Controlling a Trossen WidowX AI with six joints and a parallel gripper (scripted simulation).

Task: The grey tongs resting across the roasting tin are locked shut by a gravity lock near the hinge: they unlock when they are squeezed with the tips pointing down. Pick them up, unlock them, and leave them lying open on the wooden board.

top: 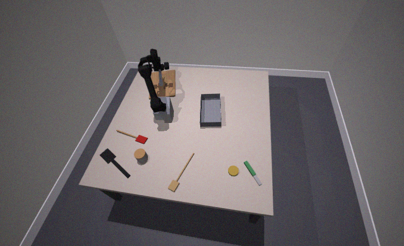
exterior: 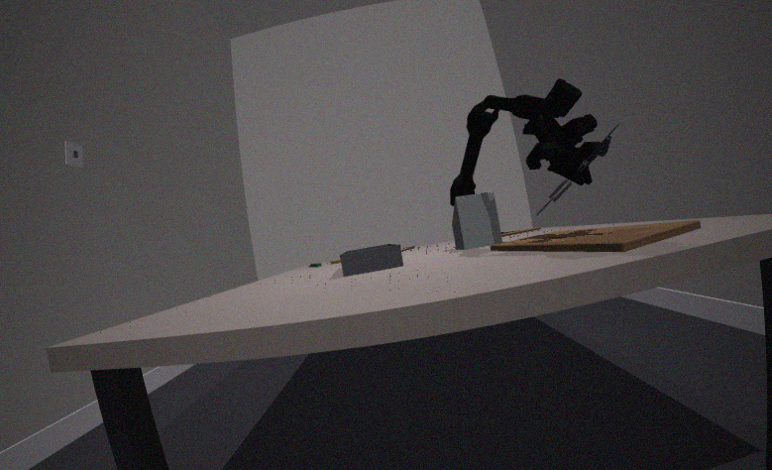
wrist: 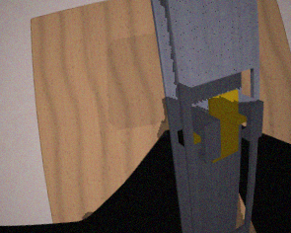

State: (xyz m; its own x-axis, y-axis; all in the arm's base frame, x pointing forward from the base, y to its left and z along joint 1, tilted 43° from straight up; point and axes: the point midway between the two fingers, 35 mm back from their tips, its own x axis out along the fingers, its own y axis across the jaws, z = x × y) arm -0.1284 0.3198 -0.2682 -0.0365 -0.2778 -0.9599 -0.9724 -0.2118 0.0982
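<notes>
The yellow lock piece is 4 cm above my gripper tip. From my gripper tip the other things lie so: red spatula: 7 cm behind, 65 cm to the right, 12 cm below; then roasting tin: 50 cm ahead, 35 cm to the right, 9 cm below; then wooden board: 1 cm ahead, 5 cm to the right, 11 cm below.
</notes>
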